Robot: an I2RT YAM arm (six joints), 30 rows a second.
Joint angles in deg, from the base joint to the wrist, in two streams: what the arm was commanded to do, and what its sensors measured. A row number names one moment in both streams.
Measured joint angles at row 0:
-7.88, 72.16, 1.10, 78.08, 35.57, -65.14
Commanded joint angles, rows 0 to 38:
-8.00, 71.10, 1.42, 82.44, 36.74, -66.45
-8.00, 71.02, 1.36, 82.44, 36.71, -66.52
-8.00, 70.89, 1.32, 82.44, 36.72, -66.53
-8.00, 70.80, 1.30, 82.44, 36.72, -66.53
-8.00, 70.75, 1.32, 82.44, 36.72, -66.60
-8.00, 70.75, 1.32, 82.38, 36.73, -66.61
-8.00, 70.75, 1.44, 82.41, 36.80, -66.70
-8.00, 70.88, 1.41, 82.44, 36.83, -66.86
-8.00, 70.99, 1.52, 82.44, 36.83, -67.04
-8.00, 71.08, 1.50, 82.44, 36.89, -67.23
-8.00, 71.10, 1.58, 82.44, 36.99, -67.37
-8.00, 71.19, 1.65, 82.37, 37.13, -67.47
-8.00, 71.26, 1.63, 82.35, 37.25, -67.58
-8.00, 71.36, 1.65, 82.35, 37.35, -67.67
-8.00, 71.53, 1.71, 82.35, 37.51, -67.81
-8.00, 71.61, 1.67, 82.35, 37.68, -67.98
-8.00, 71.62, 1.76, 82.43, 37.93, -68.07
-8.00, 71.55, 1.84, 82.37, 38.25, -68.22
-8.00, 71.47, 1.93, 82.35, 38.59, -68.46
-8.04, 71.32, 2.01, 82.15, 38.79, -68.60
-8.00, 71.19, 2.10, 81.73, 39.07, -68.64
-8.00, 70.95, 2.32, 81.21, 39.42, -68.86
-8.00, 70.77, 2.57, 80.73, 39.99, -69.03
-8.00, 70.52, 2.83, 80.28, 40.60, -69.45
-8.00, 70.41, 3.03, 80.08, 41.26, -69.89
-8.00, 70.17, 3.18, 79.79, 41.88, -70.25
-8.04, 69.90, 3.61, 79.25, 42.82, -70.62
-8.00, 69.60, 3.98, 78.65, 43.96, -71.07
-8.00, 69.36, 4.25, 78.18, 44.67, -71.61
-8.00, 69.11, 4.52, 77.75, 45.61, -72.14
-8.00, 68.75, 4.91, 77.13, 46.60, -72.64
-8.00, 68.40, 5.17, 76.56, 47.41, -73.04
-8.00, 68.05, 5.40, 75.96, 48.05, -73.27
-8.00, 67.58, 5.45, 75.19, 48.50, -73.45
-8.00, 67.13, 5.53, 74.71, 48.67, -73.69
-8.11, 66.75, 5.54, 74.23, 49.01, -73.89
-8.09, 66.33, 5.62, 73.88, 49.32, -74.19
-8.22, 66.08, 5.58, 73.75, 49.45, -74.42
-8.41, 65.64, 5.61, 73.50, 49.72, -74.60
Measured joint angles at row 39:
-8.03, 67.09, 4.27, 73.65, 47.29, -72.75
